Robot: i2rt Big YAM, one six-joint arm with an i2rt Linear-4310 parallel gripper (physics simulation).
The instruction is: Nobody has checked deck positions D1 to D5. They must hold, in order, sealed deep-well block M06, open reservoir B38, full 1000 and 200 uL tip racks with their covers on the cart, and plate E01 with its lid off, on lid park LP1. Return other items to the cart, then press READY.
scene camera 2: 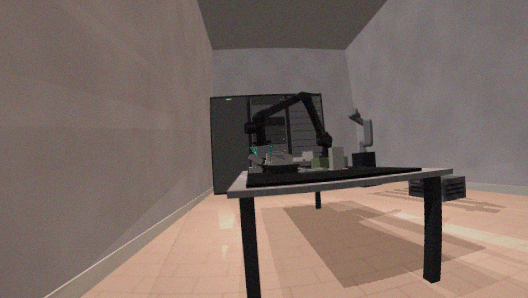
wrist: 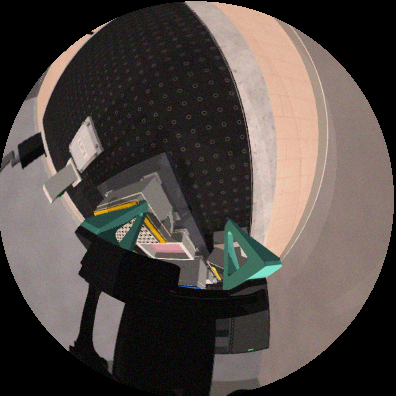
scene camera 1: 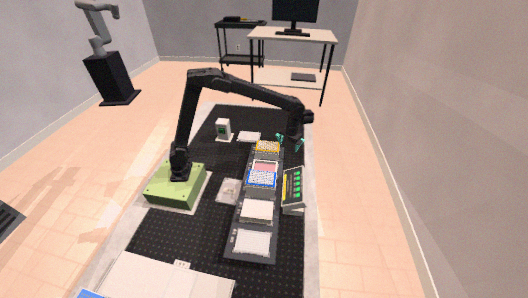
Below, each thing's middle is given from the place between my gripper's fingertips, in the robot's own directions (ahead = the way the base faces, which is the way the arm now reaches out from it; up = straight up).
I see my gripper 700 mm to the left of the cart tray (scene camera 1: 129, 268), 510 mm past it and 40 mm above it.
